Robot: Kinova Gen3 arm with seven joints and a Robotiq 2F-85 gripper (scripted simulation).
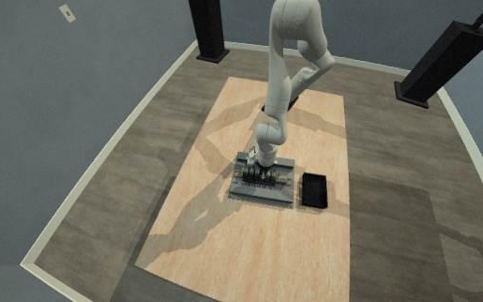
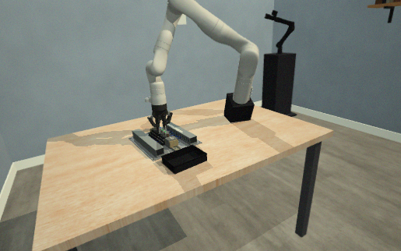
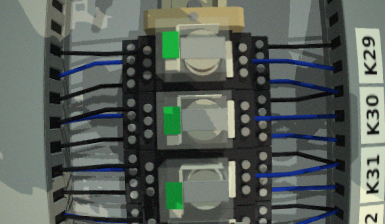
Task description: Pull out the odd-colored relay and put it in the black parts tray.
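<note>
My hand is 4 cm above the grey relay panel and 1 cm to the right of it. Also, from my hand: black parts tray: 26 cm to the left, 4 cm below, 3 cm behind.
</note>
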